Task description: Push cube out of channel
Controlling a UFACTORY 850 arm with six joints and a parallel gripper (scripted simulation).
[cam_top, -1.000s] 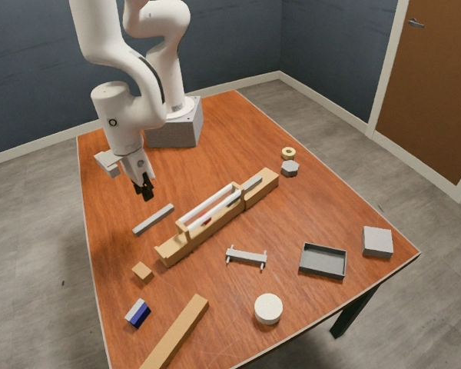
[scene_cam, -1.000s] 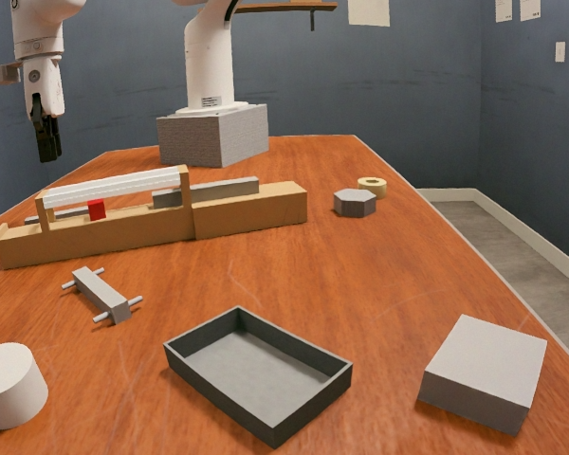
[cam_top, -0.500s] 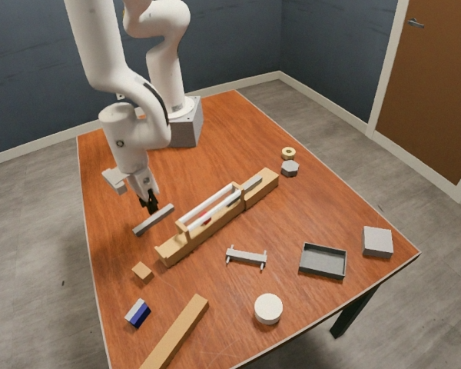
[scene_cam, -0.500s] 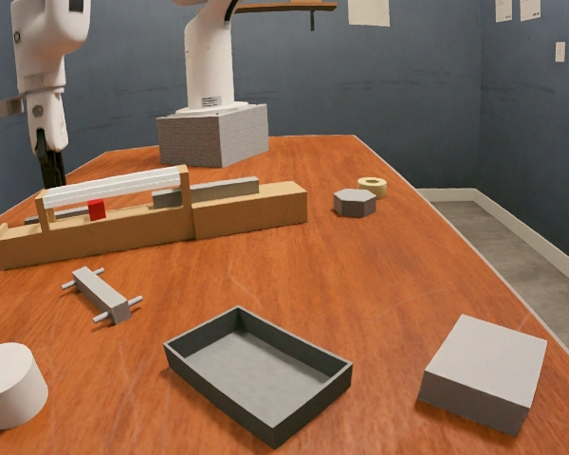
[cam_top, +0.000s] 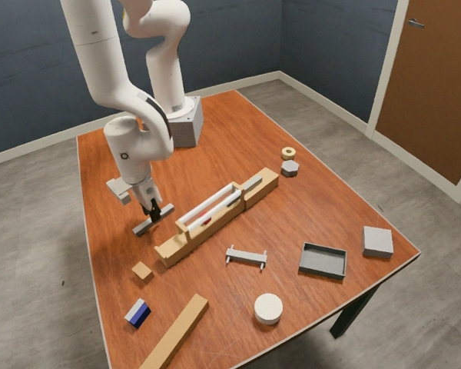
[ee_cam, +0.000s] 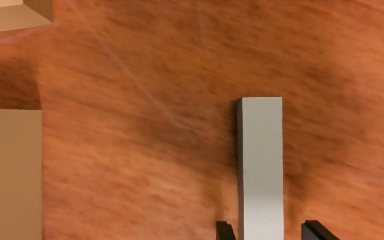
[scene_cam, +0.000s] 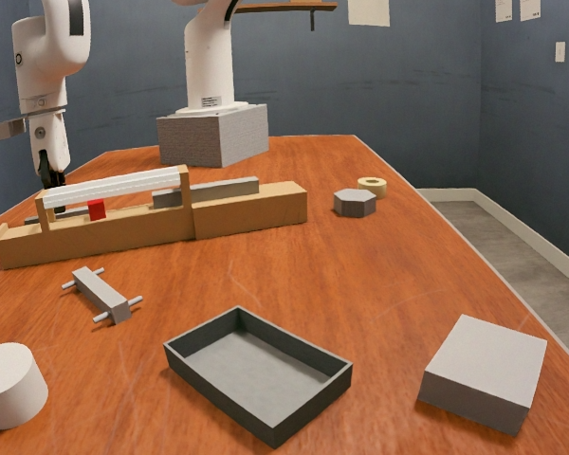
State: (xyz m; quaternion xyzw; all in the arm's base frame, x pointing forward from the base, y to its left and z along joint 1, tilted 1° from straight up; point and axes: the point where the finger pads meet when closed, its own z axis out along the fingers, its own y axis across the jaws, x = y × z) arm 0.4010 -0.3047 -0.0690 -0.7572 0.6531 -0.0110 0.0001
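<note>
My hand is 4 cm above the grey bar. The rest, counted from my hand: blue-white block 25 cm ahead, 17 cm to the right, 3 cm below; then red cube 13 cm ahead, 11 cm to the left, 1 cm above; then tan cube 16 cm ahead, 11 cm to the right, 3 cm below.
</note>
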